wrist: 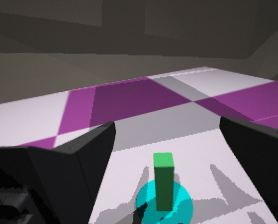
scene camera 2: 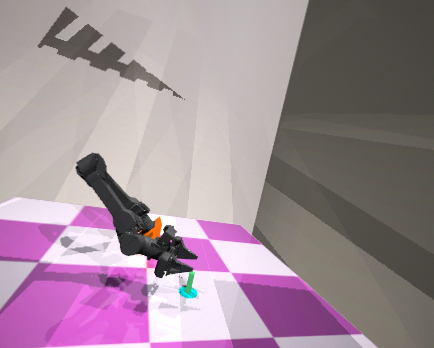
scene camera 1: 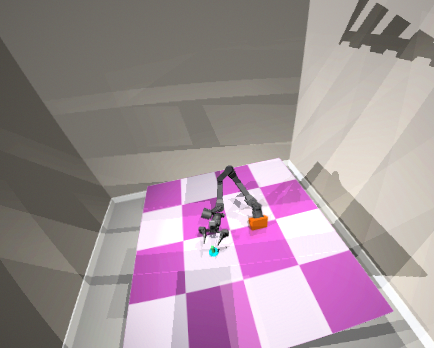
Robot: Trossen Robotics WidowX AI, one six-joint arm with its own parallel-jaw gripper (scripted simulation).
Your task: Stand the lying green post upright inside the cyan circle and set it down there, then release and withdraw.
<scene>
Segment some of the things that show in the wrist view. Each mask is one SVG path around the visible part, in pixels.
My gripper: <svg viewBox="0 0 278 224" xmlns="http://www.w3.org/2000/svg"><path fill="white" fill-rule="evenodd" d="M115 122L109 121L65 144L51 149L32 145L0 147L0 224L88 224L113 150L116 136ZM221 116L219 128L225 141L239 161L242 169L249 176L252 184L256 187L257 192L263 198L269 211L278 222L278 128L263 126L231 116Z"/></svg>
A green post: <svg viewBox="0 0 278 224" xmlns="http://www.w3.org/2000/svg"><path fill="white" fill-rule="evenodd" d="M153 153L157 211L172 211L175 174L172 153Z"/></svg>
</scene>
